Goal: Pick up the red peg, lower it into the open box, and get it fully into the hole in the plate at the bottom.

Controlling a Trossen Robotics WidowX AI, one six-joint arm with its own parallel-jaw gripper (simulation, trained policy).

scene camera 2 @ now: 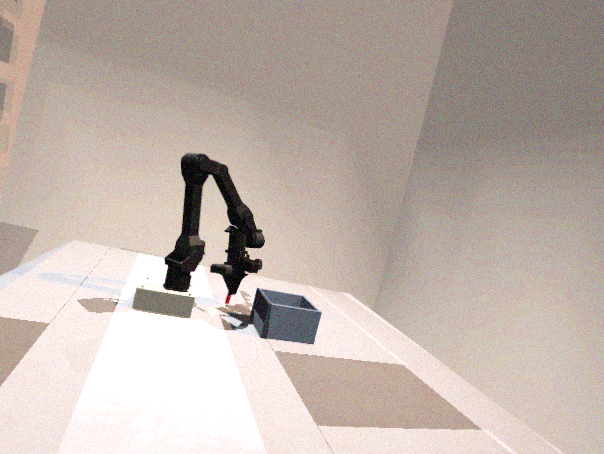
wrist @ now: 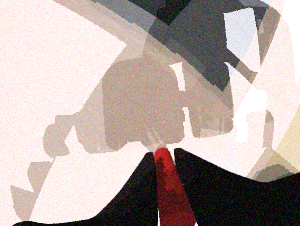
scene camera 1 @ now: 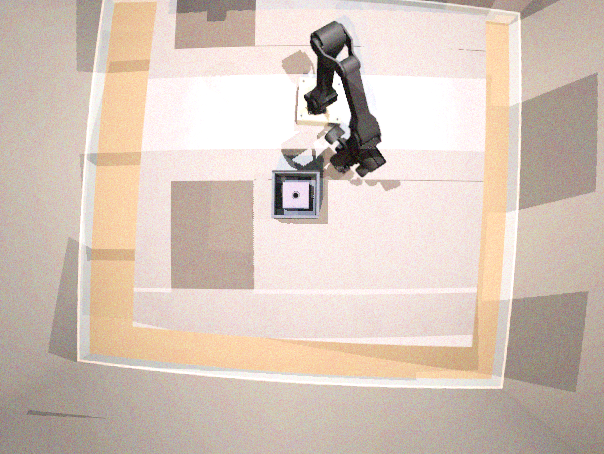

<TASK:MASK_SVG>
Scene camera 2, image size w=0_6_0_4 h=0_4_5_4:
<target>gripper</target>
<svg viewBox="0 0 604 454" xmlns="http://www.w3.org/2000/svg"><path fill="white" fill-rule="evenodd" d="M228 247L228 250L225 250L227 262L224 262L224 264L212 264L210 266L210 273L220 274L229 295L236 295L242 279L249 275L245 274L245 271L257 274L258 270L262 269L262 260L251 260L248 251L245 251L246 248Z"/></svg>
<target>blue-grey box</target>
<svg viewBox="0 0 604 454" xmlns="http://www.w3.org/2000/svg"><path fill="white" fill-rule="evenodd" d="M256 289L249 318L260 338L314 344L322 312L304 295L263 288Z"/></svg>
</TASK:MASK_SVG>
